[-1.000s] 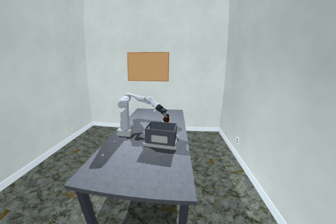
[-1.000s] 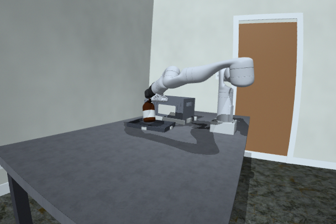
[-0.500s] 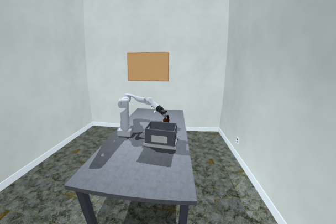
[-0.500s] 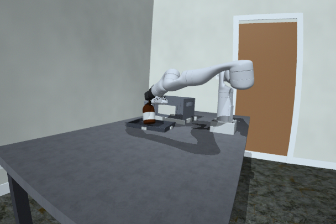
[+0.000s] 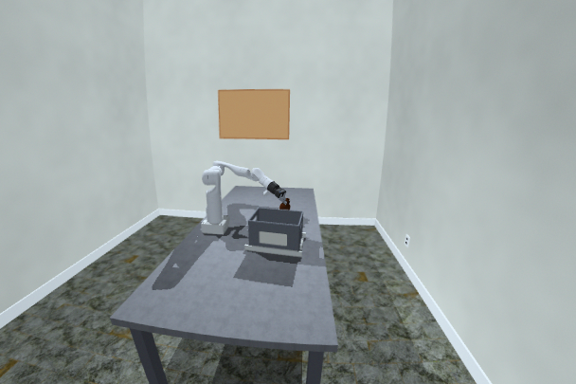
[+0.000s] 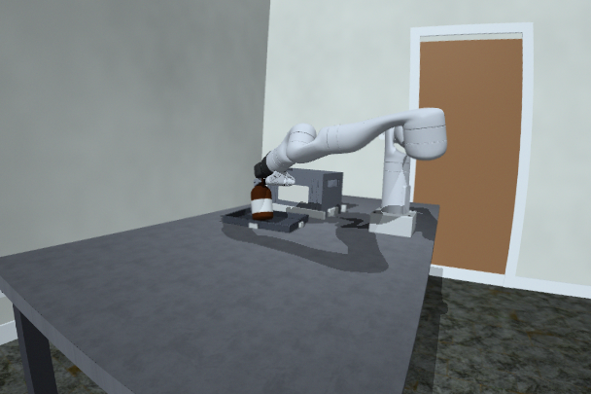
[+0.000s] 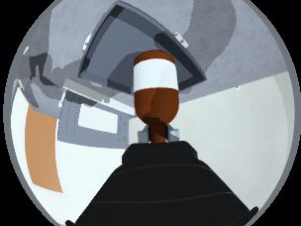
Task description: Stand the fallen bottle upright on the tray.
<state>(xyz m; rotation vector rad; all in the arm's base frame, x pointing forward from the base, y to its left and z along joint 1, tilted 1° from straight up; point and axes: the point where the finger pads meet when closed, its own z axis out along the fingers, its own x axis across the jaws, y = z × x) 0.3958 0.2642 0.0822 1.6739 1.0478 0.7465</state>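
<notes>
My hand is 50 mm above the bottle, 10 mm to the right of it and 10 mm past it. From my hand the other things lie so: tray: 130 mm below, 20 mm to the right, 20 mm behind; then crate: 300 mm to the right, 60 mm below, 30 mm ahead.
</notes>
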